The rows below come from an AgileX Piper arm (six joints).
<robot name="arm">
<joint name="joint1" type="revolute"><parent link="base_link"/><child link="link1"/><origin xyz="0 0 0.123" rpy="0 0 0"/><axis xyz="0 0 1"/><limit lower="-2.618" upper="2.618"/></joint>
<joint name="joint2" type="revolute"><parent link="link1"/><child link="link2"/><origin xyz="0 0 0" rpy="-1.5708 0 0"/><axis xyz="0 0 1"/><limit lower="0" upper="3.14"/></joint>
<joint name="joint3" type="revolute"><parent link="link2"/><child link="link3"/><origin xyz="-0.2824 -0.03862 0" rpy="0 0 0"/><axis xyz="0 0 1"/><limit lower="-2.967" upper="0"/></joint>
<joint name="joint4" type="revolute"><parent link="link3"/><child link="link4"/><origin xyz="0.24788 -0.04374 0" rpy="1.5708 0 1.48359"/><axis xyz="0 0 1"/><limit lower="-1.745" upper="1.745"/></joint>
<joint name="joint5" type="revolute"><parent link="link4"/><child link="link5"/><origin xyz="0 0 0" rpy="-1.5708 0 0"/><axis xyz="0 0 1"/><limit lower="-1.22" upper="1.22"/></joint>
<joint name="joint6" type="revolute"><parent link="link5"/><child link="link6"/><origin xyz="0 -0.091 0" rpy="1.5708 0 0"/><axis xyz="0 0 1"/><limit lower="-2.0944" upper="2.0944"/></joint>
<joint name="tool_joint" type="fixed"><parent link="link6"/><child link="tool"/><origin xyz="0 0 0" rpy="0 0 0"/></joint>
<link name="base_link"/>
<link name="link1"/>
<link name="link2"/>
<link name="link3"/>
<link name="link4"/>
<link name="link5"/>
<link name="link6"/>
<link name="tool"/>
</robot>
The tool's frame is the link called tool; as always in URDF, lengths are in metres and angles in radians.
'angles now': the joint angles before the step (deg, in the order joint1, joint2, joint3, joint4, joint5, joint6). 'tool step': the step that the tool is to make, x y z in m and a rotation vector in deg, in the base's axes. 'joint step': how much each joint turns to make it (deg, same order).
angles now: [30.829, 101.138, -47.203, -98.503, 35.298, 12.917]
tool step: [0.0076, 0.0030, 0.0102, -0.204, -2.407, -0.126]
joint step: [0.003, -0.001, -2.174, -0.323, 1.086, -0.649]
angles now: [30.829, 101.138, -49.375, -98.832, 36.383, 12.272]
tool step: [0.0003, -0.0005, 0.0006, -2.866, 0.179, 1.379]
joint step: [0.005, 0.012, -0.010, -0.308, 0.522, -2.887]
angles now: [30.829, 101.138, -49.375, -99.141, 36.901, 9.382]
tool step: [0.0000, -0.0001, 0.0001, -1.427, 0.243, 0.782]
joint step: [0.010, 0.000, 0.006, -0.032, 0.121, -1.607]
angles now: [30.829, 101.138, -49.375, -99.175, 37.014, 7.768]
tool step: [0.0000, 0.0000, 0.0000, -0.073, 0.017, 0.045]
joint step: [0.000, 0.000, 0.000, 0.000, 0.000, -0.088]
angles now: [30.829, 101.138, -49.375, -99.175, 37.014, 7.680]
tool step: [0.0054, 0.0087, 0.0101, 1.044, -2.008, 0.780]
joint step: [0.805, -0.004, -2.307, 0.008, 0.113, -0.118]
